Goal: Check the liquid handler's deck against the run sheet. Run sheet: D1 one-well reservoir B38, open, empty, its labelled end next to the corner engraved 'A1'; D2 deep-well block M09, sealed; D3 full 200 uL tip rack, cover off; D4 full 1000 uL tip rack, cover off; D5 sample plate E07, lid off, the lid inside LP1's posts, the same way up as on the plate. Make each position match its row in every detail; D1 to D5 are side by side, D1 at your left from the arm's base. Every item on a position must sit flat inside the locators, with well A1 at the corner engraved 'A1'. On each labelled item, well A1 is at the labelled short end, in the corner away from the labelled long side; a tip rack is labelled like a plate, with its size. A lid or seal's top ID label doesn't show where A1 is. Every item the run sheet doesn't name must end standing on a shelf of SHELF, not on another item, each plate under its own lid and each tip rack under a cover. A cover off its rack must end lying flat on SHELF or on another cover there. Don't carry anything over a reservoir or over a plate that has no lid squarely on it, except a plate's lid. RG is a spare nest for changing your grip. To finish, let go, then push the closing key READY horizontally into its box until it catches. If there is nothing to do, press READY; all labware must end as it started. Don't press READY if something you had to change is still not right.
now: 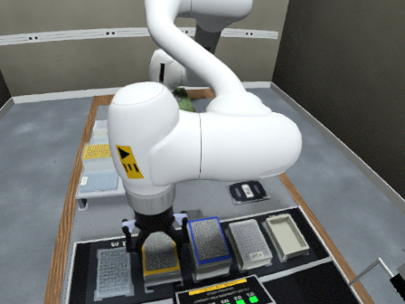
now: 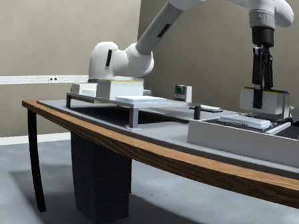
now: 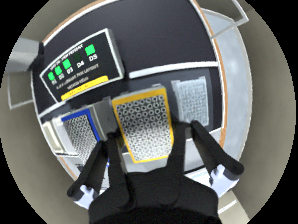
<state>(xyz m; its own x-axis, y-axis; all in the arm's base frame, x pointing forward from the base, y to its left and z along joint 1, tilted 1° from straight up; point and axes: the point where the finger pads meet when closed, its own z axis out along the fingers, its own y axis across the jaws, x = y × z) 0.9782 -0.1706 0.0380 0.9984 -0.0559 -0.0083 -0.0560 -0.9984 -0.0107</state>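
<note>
The blue-rimmed tip rack is 120 mm to the left of my hand. Also, from my hand: deep-well block (10 mm ahead, 250 mm to the left, 40 mm below); yellow-rimmed tip rack (10 mm behind, 10 mm to the right, 10 mm above); clear sample plate (10 mm behind, 120 mm to the right, 60 mm below).
</note>
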